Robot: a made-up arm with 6 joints.
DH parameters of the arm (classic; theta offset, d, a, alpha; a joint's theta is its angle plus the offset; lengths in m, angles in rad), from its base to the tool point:
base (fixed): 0 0.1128 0 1.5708
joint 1: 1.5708 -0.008 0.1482 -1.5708
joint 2: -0.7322 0 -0.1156 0
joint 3: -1.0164 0 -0.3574 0
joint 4: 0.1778 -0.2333 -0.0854 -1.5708
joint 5: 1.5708 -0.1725 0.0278 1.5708
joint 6: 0 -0.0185 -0.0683 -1.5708
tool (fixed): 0 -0.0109 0 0
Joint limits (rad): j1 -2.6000..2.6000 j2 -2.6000..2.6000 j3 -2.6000..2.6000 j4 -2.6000..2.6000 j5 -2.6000..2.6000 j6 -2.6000..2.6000
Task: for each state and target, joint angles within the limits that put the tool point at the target. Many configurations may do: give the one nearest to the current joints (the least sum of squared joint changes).
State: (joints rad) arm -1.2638 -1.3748 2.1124 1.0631 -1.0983 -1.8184
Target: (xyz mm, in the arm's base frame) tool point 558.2 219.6 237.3
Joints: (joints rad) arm -0.8674 -2.3235 1.2829 0.8827 -1.0861 -1.8376
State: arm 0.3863 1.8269 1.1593 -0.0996 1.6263 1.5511
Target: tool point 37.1 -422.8 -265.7
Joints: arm -0.4836 1.2944 0.7419 -0.1000 1.7361 1.5563
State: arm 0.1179 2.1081 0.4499 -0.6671 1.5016 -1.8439
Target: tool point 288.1 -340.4 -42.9
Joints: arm 0.3619 2.1524 -0.1224 -0.0181 1.6687 -1.4049
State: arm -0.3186 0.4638 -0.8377 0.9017 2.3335 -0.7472
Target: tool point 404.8 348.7 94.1
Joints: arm -0.9627 -0.0668 -0.9368 0.3694 2.5169 -0.7460
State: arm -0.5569 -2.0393 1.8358 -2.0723 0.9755 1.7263
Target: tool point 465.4 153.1 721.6
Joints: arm -0.3294 -2.2472 1.7253 -2.6000 1.1387 1.9690
